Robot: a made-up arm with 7 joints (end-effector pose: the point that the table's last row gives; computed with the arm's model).
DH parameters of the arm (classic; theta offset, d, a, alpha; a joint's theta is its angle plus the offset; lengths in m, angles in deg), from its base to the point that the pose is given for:
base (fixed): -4.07 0 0 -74.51
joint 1: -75.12 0.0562 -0.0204 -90
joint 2: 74 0 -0.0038 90
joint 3: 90 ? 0.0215 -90
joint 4: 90 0.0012 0.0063 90
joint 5: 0 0.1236 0 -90
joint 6: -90 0 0.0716 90
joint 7: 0 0 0 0
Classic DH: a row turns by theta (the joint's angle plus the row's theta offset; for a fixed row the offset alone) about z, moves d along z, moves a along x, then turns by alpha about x.
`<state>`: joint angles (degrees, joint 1 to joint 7).
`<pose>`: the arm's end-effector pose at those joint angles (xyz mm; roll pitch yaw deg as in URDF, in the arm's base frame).
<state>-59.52 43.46 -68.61 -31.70 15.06 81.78 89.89</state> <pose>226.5 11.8 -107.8 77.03 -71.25 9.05</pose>
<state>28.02 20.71 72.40 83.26 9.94 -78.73 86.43</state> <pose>-166.0 251.2 -200.6 9.84 -47.69 146.88</pose>
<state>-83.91 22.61 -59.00 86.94 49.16 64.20 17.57</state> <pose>342.1 134.8 -51.0 129.50 -36.06 45.16</pose>
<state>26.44 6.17 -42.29 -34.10 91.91 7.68 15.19</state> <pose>61.7 -29.9 -159.5 73.19 -9.91 -19.67</pose>
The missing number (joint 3, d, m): -0.1724
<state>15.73 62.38 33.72 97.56 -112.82 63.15 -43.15</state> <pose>-73.3 336.8 -176.5 -86.73 27.04 37.40</pose>
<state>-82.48 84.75 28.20 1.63 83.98 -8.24 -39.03</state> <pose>84.4 198.9 244.9 102.08 -55.61 50.72</pose>
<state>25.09 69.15 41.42 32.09 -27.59 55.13 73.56</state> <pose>18.9 383.1 -89.1 69.51 -34.72 125.72</pose>
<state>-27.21 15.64 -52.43 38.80 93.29 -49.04 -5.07</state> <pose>111.9 -19.3 -302.6 66.76 49.26 -113.33</pose>
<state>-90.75 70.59 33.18 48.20 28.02 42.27 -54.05</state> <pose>188.2 341.6 133.5 6.65 3.65 16.62</pose>
